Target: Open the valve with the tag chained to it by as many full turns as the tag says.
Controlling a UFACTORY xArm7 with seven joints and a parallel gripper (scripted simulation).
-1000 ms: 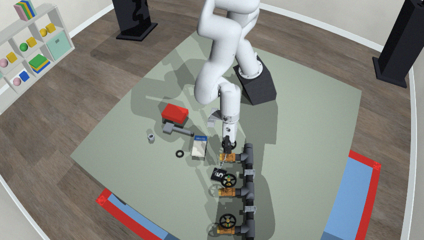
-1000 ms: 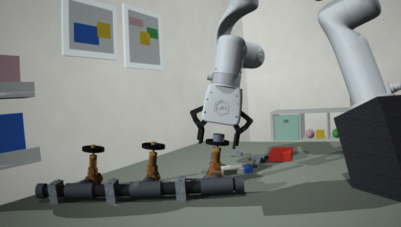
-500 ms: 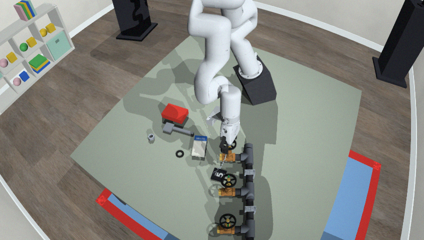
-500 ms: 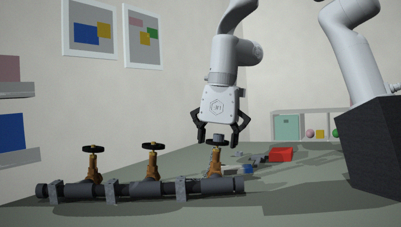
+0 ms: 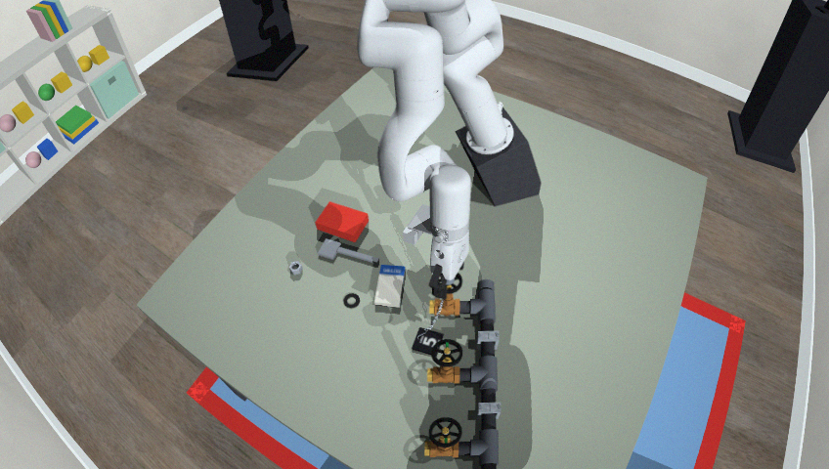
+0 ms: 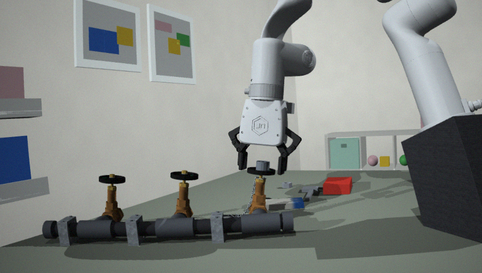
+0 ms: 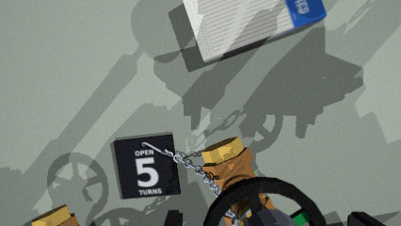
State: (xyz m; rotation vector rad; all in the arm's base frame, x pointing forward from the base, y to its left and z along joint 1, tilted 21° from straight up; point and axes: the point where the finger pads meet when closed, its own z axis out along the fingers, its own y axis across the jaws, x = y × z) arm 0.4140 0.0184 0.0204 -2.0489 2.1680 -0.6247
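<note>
My gripper is now 1 cm below the grey cap. Round my hand: black washer (23 cm to the right, 13 cm below, 5 cm ahead); blue box (15 cm to the right, 12 cm below, 1 cm behind); black tag (13 cm below, 10 cm ahead, 3 cm to the right).
</note>
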